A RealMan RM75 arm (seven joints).
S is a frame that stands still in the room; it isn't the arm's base.
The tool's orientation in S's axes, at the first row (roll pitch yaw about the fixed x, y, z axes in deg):
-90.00 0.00 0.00
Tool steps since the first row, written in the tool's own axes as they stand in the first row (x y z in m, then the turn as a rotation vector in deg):
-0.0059 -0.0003 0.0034 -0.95 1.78 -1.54
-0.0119 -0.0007 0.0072 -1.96 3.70 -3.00
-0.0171 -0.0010 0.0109 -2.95 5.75 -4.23
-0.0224 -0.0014 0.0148 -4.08 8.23 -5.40
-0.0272 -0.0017 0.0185 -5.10 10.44 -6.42
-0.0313 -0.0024 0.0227 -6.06 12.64 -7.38
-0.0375 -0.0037 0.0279 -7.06 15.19 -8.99
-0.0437 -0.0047 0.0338 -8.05 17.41 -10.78
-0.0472 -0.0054 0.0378 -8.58 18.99 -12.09
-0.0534 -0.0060 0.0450 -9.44 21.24 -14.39
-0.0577 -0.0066 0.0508 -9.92 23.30 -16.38
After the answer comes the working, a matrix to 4 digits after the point.
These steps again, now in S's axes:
-0.0059 0.0034 0.0003 -0.95 -1.54 -1.78
-0.0119 0.0072 0.0007 -1.96 -3.00 -3.70
-0.0171 0.0109 0.0010 -2.95 -4.23 -5.75
-0.0224 0.0148 0.0014 -4.08 -5.40 -8.23
-0.0272 0.0185 0.0017 -5.10 -6.42 -10.44
-0.0313 0.0227 0.0024 -6.06 -7.38 -12.64
-0.0375 0.0279 0.0037 -7.06 -8.99 -15.19
-0.0437 0.0338 0.0047 -8.05 -10.78 -17.41
-0.0472 0.0378 0.0054 -8.58 -12.09 -18.99
-0.0534 0.0450 0.0060 -9.44 -14.39 -21.24
-0.0577 0.0508 0.0066 -9.92 -16.38 -23.30

The tool's axes in the first row as the columns of a matrix, in S's axes (rounded; the answer above uses it unrounded):
1.0000 0.0000 0.0000
0.0000 0.0000 1.0000
0.0000 -1.0000 0.0000

